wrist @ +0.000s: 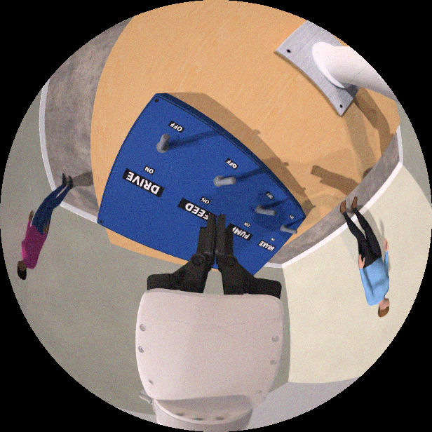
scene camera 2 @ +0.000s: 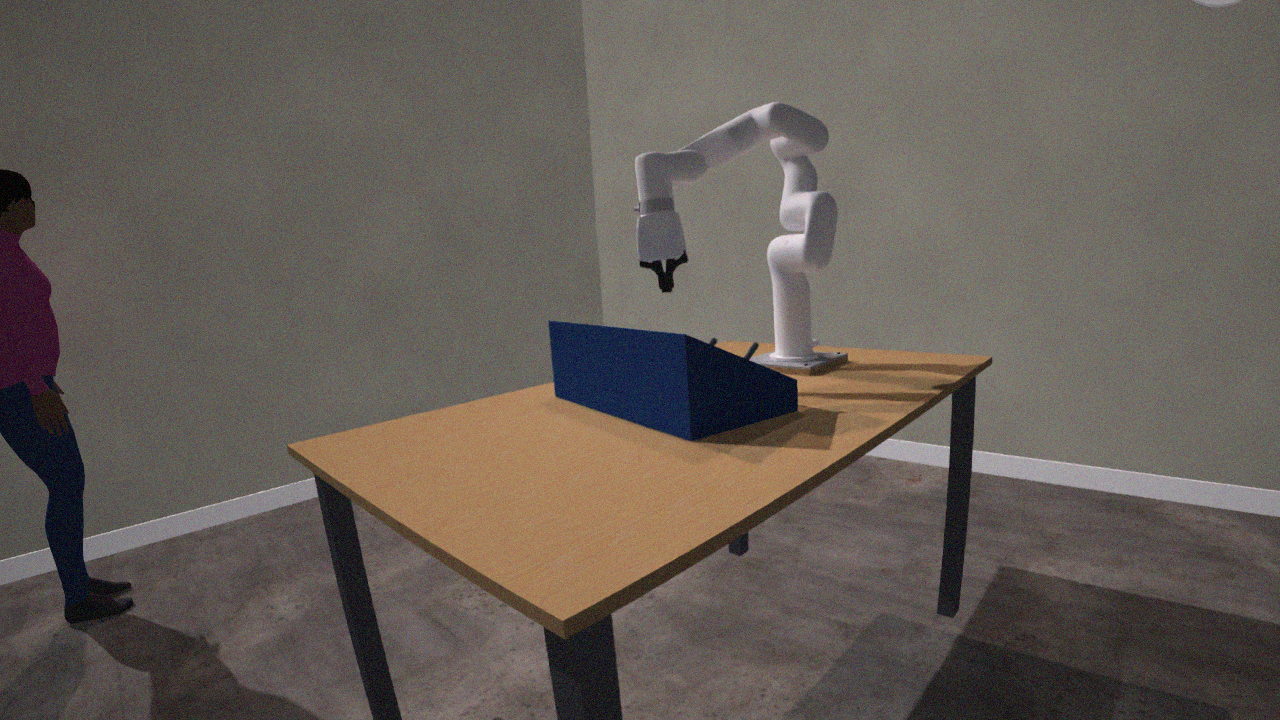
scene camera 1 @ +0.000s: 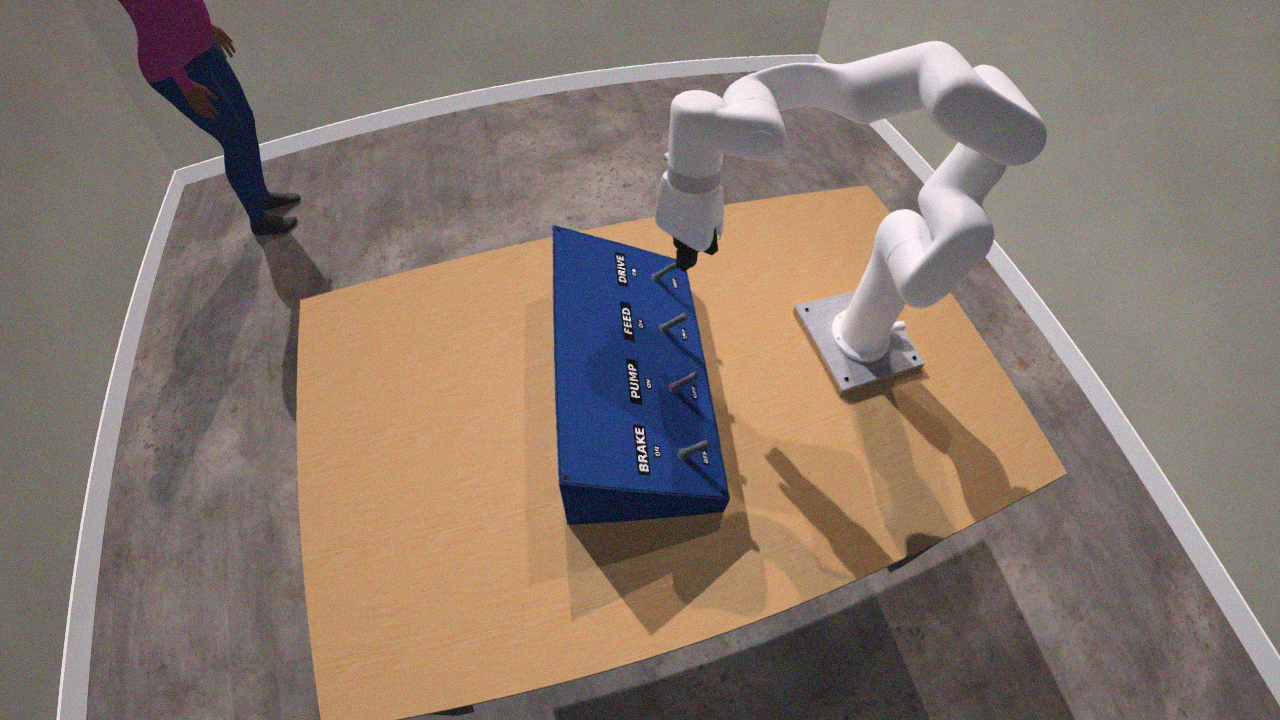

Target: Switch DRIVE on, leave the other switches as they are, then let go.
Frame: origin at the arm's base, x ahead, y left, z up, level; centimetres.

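Seen in the pictures: gripper, fingertip midpoint: (scene camera 2: 667,292) (scene camera 1: 686,265); arm's base, origin of the base link: (scene camera 2: 794,357) (scene camera 1: 860,336).
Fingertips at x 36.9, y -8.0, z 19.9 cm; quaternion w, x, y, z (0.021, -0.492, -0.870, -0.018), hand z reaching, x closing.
Offsets run from my fingertips to a thing's middle. Level surfaces: height alone.
A blue sloped panel @(dy +7.2, dx +11.4, dz -15.8 cm) (scene camera 1: 590,376) (scene camera 2: 617,367) (wrist: 122,202) carries labelled grey toggle levers. The DRIVE lever @(dy -9.1, dx -0.3, dz -10.9 cm) (scene camera 1: 664,273) (wrist: 163,143) leans to its OFF side. The FEED lever @(dy +2.7, dx +1.7, dz -10.9 cm) (scene camera 1: 673,323) (wrist: 224,180), PUMP lever @(dy +14.5, dx +3.7, dz -10.9 cm) (scene camera 1: 682,383) (wrist: 265,211) and BRAKE lever @(dy +26.4, dx +5.6, dz -10.9 cm) (scene camera 1: 692,450) (wrist: 288,228) also lean to OFF. My gripper (scene camera 1: 684,266) (scene camera 2: 666,290) (wrist: 216,222) is shut and empty, its fingers pointing down. It hangs above the panel in scene camera 2, apart from it. In scene camera 1 its tips overlap the DRIVE lever's end. The DRIVE lever is hidden in scene camera 2.
The panel stands on a wooden table @(dz -22.0 cm) (scene camera 1: 420,429) (scene camera 2: 501,483) (wrist: 215,55). The arm's base plate (scene camera 1: 819,326) (scene camera 2: 827,360) (wrist: 305,50) is on the table, on the panel's OFF side. A person in magenta (scene camera 1: 170,40) (scene camera 2: 26,304) (wrist: 34,245) and one in light blue (wrist: 375,280) stand beyond the table.
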